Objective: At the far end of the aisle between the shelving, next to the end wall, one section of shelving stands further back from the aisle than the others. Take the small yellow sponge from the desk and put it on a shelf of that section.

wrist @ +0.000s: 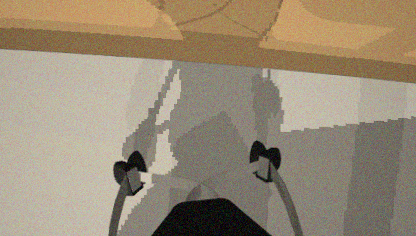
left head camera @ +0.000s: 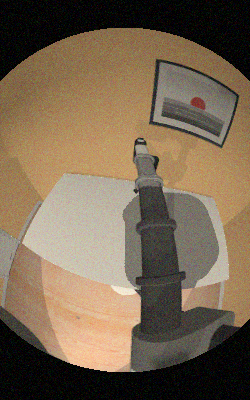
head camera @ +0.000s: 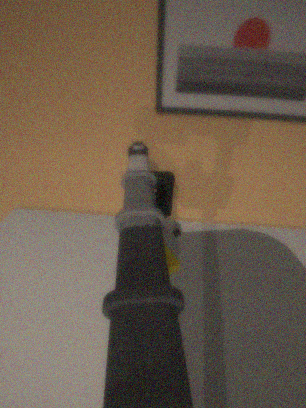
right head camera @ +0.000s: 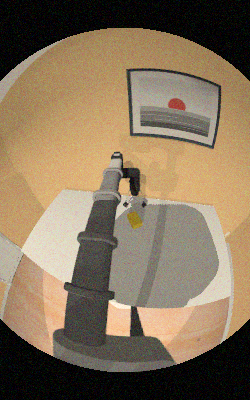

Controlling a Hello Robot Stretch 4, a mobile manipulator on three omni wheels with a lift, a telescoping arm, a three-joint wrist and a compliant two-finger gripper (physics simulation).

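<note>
The small yellow sponge lies on the white desk, in the arm's shadow. The arm partly covers it in the head camera view, and it does not show in the left head camera view. My gripper is open and empty, its two fingertips wide apart. It hangs above the desk's far part, pointing down, a little farther towards the wall than the sponge. The sponge does not show in the wrist view. The shelving does not show in these views.
My telescoping arm reaches out over the desk. An orange wall rises behind the desk, with a framed picture on it. Wooden floor lies in front.
</note>
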